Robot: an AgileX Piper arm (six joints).
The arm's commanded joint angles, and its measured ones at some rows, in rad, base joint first. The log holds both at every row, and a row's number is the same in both.
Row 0, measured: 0.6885 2.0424 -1.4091 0.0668 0.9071 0.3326
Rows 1 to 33, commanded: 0.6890 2.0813 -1.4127 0.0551 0.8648 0.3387; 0.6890 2.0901 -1.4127 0.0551 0.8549 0.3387; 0.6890 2.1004 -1.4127 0.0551 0.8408 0.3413; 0.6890 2.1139 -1.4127 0.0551 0.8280 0.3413; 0.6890 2.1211 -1.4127 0.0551 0.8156 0.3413; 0.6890 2.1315 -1.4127 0.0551 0.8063 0.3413; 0.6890 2.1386 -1.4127 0.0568 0.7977 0.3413; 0.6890 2.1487 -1.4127 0.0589 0.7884 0.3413; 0.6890 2.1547 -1.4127 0.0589 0.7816 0.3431; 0.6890 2.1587 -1.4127 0.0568 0.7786 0.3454; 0.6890 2.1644 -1.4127 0.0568 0.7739 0.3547; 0.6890 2.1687 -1.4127 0.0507 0.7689 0.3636; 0.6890 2.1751 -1.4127 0.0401 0.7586 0.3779; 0.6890 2.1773 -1.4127 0.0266 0.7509 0.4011; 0.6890 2.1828 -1.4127 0.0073 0.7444 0.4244; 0.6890 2.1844 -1.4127 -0.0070 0.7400 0.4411; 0.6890 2.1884 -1.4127 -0.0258 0.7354 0.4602; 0.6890 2.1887 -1.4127 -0.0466 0.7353 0.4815; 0.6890 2.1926 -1.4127 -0.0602 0.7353 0.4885; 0.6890 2.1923 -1.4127 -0.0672 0.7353 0.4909; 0.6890 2.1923 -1.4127 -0.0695 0.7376 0.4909; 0.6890 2.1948 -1.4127 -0.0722 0.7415 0.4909; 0.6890 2.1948 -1.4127 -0.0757 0.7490 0.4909; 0.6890 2.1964 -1.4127 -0.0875 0.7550 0.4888; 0.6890 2.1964 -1.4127 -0.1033 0.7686 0.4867; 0.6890 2.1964 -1.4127 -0.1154 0.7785 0.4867; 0.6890 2.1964 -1.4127 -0.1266 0.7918 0.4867; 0.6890 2.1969 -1.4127 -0.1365 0.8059 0.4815; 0.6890 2.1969 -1.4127 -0.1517 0.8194 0.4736; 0.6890 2.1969 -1.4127 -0.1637 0.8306 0.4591; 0.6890 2.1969 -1.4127 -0.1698 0.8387 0.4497; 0.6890 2.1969 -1.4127 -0.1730 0.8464 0.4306; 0.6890 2.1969 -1.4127 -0.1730 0.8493 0.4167
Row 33, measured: 0.6950 2.1660 -1.4303 -0.1195 0.7760 0.4632
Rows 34 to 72, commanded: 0.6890 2.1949 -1.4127 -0.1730 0.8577 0.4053; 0.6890 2.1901 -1.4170 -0.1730 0.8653 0.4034; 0.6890 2.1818 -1.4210 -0.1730 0.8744 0.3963; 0.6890 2.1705 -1.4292 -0.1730 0.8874 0.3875; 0.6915 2.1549 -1.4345 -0.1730 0.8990 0.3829; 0.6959 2.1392 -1.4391 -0.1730 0.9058 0.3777; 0.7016 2.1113 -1.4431 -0.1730 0.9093 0.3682; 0.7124 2.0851 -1.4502 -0.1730 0.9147 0.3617; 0.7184 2.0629 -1.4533 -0.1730 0.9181 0.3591; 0.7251 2.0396 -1.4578 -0.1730 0.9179 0.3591; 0.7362 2.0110 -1.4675 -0.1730 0.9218 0.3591; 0.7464 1.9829 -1.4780 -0.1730 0.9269 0.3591; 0.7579 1.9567 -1.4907 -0.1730 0.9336 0.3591; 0.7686 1.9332 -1.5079 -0.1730 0.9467 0.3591; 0.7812 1.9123 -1.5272 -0.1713 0.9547 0.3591; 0.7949 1.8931 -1.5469 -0.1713 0.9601 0.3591; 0.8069 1.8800 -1.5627 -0.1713 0.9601 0.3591; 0.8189 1.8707 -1.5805 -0.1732 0.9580 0.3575; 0.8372 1.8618 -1.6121 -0.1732 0.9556 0.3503; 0.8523 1.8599 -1.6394 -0.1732 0.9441 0.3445; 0.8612 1.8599 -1.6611 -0.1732 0.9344 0.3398; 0.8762 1.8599 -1.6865 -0.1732 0.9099 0.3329; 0.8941 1.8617 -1.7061 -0.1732 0.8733 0.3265; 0.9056 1.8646 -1.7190 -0.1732 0.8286 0.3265; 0.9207 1.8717 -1.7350 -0.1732 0.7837 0.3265; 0.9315 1.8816 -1.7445 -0.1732 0.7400 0.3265; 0.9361 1.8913 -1.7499 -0.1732 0.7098 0.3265; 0.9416 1.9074 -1.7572 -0.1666 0.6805 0.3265; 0.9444 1.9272 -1.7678 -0.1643 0.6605 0.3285; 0.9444 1.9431 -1.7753 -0.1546 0.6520 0.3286; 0.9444 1.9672 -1.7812 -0.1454 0.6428 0.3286; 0.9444 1.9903 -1.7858 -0.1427 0.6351 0.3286; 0.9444 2.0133 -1.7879 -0.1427 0.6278 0.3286; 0.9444 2.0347 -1.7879 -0.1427 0.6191 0.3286; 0.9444 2.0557 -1.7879 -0.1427 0.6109 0.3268; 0.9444 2.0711 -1.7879 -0.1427 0.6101 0.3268; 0.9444 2.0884 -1.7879 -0.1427 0.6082 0.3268; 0.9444 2.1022 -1.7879 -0.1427 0.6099 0.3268; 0.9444 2.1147 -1.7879 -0.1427 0.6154 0.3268
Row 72, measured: 0.9456 2.0867 -1.7820 -0.1422 0.6265 0.3352
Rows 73 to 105, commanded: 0.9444 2.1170 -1.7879 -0.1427 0.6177 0.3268; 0.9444 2.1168 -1.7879 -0.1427 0.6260 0.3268; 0.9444 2.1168 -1.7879 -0.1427 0.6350 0.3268; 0.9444 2.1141 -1.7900 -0.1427 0.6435 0.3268; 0.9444 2.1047 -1.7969 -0.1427 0.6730 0.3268; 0.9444 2.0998 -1.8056 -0.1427 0.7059 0.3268; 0.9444 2.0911 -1.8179 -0.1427 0.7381 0.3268; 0.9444 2.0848 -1.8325 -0.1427 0.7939 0.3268; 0.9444 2.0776 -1.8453 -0.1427 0.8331 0.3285; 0.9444 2.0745 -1.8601 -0.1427 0.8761 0.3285; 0.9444 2.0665 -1.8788 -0.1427 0.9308 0.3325; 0.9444 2.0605 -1.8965 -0.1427 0.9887 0.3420; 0.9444 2.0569 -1.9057 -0.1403 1.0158 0.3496; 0.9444 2.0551 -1.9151 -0.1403 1.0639 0.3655; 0.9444 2.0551 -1.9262 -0.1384 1.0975 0.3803; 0.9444 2.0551 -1.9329 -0.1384 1.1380 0.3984; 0.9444 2.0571 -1.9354 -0.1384 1.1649 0.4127; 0.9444 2.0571 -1.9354 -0.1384 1.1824 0.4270; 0.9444 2.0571 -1.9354 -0.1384 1.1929 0.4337; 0.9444 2.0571 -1.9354 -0.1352 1.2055 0.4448; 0.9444 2.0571 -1.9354 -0.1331 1.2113 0.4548; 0.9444 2.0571 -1.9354 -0.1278 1.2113 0.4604; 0.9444 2.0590 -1.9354 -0.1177 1.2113 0.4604; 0.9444 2.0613 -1.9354 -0.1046 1.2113 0.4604; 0.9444 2.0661 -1.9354 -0.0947 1.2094 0.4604; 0.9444 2.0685 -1.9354 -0.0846 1.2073 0.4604; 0.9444 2.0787 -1.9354 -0.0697 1.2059 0.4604; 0.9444 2.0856 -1.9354 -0.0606 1.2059 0.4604; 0.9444 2.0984 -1.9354 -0.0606 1.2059 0.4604; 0.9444 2.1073 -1.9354 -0.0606 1.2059 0.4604; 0.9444 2.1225 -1.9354 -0.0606 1.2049 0.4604; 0.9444 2.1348 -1.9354 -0.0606 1.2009 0.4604; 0.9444 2.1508 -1.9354 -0.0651 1.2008 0.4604
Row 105, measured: 0.9456 2.1184 -1.9328 -0.0627 1.1953 0.4561
